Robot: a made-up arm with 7 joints.
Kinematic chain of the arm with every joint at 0, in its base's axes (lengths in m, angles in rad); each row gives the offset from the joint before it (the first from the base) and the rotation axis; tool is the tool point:
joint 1: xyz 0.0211 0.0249 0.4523 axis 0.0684 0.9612 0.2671
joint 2: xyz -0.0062 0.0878 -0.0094 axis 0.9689 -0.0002 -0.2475
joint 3: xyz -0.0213 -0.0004 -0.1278 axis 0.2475 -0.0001 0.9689
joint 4: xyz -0.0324 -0.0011 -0.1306 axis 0.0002 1 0
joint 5: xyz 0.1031 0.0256 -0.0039 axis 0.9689 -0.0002 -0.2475
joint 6: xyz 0.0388 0.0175 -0.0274 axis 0.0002 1 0
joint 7: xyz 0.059 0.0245 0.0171 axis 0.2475 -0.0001 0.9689
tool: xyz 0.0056 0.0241 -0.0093
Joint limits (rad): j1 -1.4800..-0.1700 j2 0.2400..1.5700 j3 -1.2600..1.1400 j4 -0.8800..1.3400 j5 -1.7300..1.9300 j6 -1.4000..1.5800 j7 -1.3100..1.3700
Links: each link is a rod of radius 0.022 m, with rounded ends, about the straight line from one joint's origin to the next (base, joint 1, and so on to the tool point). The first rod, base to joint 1, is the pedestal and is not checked.
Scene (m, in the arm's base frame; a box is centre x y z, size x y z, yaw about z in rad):
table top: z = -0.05
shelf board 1: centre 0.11 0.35 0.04 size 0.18 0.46 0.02 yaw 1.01
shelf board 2: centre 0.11 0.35 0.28 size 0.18 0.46 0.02 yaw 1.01
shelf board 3: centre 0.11 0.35 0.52 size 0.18 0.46 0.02 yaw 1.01
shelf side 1: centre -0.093 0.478 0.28 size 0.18 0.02 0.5 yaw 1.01
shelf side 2: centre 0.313 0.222 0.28 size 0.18 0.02 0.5 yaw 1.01
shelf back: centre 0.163 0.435 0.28 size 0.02 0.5 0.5 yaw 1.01
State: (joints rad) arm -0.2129 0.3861 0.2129 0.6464 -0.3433 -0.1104 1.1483
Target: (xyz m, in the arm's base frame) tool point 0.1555 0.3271 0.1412
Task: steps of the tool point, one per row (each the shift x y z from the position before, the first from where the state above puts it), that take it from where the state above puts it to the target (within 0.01 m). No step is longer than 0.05 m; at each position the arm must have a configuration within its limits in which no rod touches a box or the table.
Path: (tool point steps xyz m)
1: -0.0056 -0.0155 0.0000

